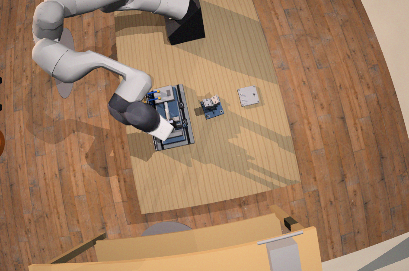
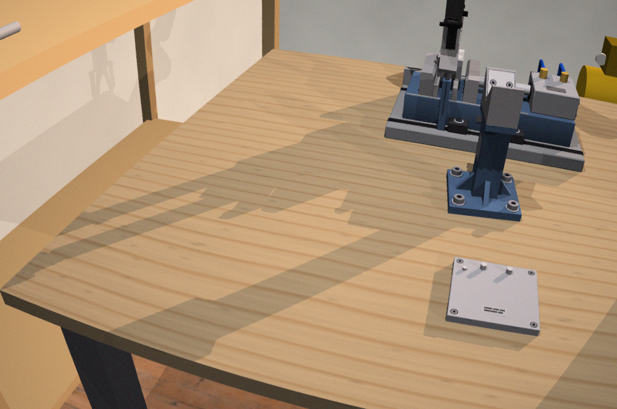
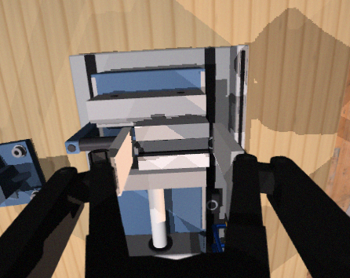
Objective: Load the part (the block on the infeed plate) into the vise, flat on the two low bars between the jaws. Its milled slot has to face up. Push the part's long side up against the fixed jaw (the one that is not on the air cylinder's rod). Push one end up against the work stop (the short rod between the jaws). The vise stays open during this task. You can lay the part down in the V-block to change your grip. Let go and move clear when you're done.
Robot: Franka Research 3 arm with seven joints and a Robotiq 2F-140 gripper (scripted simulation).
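Right now the part is 20 mm below my hand. Round my hand: work stop: 70 mm to the left, 30 mm below; then moving jaw: 50 mm below, 40 mm behind, 20 mm to the left; then fixed jaw: 50 mm below, 30 mm ahead, 20 mm to the left.
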